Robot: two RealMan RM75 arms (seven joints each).
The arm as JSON. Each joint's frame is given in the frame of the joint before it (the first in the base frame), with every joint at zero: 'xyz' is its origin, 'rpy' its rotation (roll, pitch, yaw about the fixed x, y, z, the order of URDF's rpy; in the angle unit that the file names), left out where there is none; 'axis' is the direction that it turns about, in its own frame. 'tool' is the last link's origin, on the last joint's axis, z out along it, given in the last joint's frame.
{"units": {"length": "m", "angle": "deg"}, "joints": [
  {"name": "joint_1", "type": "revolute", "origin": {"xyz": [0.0, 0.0, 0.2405], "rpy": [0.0, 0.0, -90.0]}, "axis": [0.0, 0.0, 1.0]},
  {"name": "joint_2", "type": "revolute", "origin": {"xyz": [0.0, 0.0, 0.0], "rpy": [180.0, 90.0, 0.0]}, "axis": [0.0, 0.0, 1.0]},
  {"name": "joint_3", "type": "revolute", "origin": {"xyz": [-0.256, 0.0, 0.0], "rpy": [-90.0, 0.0, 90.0]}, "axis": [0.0, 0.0, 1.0]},
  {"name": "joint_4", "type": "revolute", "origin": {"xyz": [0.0, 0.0, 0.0], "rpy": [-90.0, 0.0, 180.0]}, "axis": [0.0, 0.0, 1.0]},
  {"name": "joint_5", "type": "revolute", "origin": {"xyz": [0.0, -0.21, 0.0], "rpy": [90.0, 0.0, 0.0]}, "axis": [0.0, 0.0, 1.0]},
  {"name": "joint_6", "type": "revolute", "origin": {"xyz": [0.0, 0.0, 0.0], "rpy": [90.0, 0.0, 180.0]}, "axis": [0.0, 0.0, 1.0]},
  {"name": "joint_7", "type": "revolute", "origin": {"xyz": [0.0, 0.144, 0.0], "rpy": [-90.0, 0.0, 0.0]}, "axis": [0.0, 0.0, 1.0]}
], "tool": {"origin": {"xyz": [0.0, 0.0, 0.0], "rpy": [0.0, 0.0, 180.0]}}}
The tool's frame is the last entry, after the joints.
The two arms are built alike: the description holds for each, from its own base.
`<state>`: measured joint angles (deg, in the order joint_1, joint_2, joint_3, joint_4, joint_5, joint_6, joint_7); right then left.
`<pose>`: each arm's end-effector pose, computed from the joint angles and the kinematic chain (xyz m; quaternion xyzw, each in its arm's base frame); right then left.
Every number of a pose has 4 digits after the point. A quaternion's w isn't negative.
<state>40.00 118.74 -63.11 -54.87 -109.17 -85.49 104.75 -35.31 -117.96 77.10 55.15 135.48 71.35 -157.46</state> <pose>0.1368 0.3740 -0.0074 -0.9716 0.1552 0.1731 0.0449 -0.2256 0.3706 -0.0375 -0.8300 -0.5312 0.0507 0.1626</pose>
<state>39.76 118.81 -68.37 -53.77 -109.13 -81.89 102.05 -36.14 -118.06 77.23 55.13 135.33 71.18 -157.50</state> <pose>0.1389 0.3714 -0.0252 -0.9797 0.1295 0.1460 0.0449 -0.2195 0.3737 -0.0385 -0.8340 -0.5251 0.0481 0.1623</pose>
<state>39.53 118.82 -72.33 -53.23 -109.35 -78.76 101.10 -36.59 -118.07 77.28 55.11 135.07 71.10 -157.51</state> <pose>0.1414 0.3701 -0.0377 -0.9842 0.1165 0.1241 0.0486 -0.2159 0.3754 -0.0389 -0.8361 -0.5223 0.0456 0.1616</pose>
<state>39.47 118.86 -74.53 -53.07 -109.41 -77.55 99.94 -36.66 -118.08 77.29 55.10 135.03 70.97 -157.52</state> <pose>0.1417 0.3680 -0.0445 -0.9874 0.1013 0.1123 0.0468 -0.2154 0.3759 -0.0390 -0.8363 -0.5218 0.0447 0.1622</pose>
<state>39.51 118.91 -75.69 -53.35 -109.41 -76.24 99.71 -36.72 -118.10 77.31 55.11 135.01 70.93 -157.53</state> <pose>0.1399 0.3689 -0.0473 -0.9884 0.0937 0.1078 0.0522 -0.2148 0.3762 -0.0391 -0.8367 -0.5213 0.0442 0.1622</pose>
